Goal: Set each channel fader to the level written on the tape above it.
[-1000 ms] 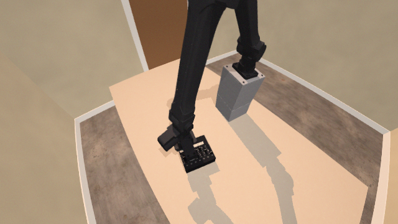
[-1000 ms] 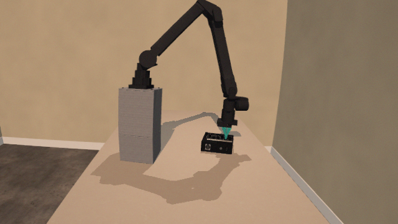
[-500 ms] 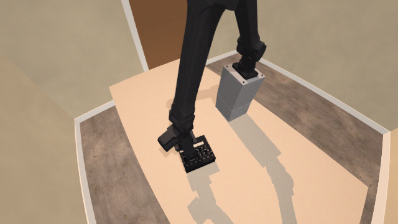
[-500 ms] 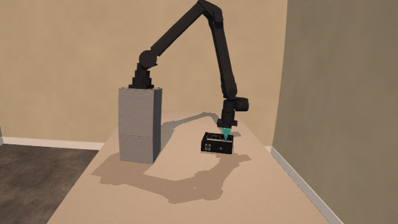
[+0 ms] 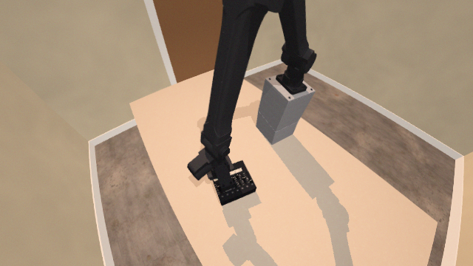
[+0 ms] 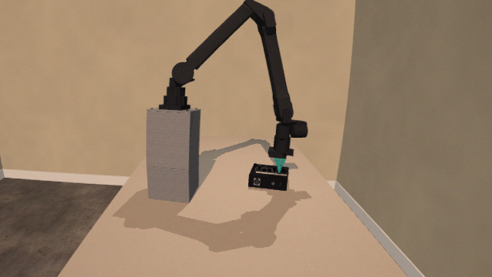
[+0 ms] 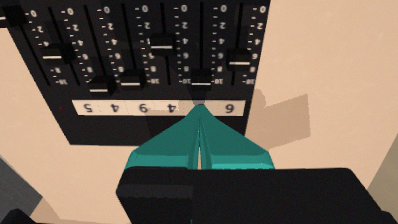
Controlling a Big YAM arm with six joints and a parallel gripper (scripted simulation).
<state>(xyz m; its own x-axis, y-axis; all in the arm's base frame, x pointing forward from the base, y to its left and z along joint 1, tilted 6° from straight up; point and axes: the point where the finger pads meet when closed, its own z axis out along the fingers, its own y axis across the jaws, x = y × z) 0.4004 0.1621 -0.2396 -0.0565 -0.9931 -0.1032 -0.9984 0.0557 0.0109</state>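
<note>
Now: the channel 2 fader cap 30 mm to the left of my hand and 10 mm below it. From my hand the other things lie so: channel 4 fader cap 40 mm behind, 30 mm to the left, 10 mm below; channel 3 fader cap 20 mm behind, 50 mm to the left, 10 mm below; channel 1 fader cap 20 mm ahead, 40 mm to the left, 10 mm below.
</note>
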